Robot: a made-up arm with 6 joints.
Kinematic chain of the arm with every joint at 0, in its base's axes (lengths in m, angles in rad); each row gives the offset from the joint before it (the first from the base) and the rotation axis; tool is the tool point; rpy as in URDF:
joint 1: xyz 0 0 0.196 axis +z
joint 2: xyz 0 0 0 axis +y
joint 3: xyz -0.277 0 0.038 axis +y
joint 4: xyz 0.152 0 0.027 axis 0.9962 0 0.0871
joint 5: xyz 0 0 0 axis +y
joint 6: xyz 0.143 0 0.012 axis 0.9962 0 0.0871
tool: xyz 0 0 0 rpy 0 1.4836 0
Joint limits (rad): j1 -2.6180..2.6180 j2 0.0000..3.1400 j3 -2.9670..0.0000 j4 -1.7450..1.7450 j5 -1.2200..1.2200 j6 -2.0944..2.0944
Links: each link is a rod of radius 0.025 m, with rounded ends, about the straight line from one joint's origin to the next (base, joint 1, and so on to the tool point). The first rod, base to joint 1, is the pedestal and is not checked.
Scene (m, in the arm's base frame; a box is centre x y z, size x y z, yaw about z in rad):
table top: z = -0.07
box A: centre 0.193 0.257 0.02 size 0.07 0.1 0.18 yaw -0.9
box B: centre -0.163 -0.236 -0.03 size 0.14 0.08 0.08 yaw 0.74
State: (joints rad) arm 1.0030 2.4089 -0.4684 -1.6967 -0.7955 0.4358
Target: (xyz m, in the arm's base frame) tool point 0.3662 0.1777 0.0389
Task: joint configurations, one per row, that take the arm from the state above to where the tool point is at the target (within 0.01 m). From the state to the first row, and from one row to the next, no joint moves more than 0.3 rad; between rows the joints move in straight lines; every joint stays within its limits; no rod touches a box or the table.
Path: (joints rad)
1: 0.8594 2.4926 -0.4496 -1.6329 -0.5677 0.5991
2: 0.7159 2.5762 -0.4308 -1.5690 -0.3399 0.7625
3: 0.5723 2.6599 -0.4120 -1.5052 -0.1121 0.9258
4: 0.5053 2.6627 -0.6716 -1.4947 -0.1933 0.8033
5: 0.4382 2.6655 -0.9311 -1.4841 -0.2745 0.6808
6: 0.3711 2.6683 -1.1907 -1.4735 -0.3557 0.5583
7: 0.3041 2.6712 -1.4502 -1.4630 -0.4368 0.4358

